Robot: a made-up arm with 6 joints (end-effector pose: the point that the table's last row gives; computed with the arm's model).
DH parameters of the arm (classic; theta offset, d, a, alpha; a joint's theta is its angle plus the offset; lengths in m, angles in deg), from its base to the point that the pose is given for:
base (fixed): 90 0.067 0 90
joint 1: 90 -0.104 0.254 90
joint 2: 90 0.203 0.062 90
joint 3: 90 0.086 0.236 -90
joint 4: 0 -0.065 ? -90
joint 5: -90 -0.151 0.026 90
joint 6: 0 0.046 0.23 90
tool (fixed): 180 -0.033 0 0
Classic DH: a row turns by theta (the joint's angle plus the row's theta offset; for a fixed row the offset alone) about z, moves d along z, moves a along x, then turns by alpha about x.
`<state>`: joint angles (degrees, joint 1 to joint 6).
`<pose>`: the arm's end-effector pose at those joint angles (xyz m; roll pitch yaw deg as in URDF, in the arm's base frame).
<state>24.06 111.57 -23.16 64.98 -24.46 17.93</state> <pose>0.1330 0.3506 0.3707 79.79 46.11 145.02</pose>
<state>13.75 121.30 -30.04 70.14 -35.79 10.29</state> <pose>0.1210 0.4437 0.1922 109.14 30.14 177.65</pose>
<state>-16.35 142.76 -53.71 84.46 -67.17 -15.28</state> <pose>-0.1686 0.3278 -0.3279 144.06 -49.79 -162.03</pose>
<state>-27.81 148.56 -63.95 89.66 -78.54 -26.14</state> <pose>-0.3352 0.1569 -0.3834 -163.79 -76.95 148.93</pose>
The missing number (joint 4, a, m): -0.035
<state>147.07 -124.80 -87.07 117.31 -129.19 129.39</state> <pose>-0.2382 -0.4198 -0.2067 60.03 52.65 -171.15</pose>
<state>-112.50 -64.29 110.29 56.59 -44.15 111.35</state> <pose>-0.2353 0.0070 -0.2474 88.89 -29.04 176.97</pose>
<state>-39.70 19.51 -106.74 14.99 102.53 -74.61</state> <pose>0.4576 0.3455 0.4226 69.44 39.44 -159.64</pose>
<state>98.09 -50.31 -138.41 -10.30 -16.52 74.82</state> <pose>-0.0030 -0.3672 0.0837 -38.68 8.66 -155.97</pose>
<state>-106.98 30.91 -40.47 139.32 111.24 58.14</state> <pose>0.0987 0.1327 -0.2410 36.25 40.06 -72.90</pose>
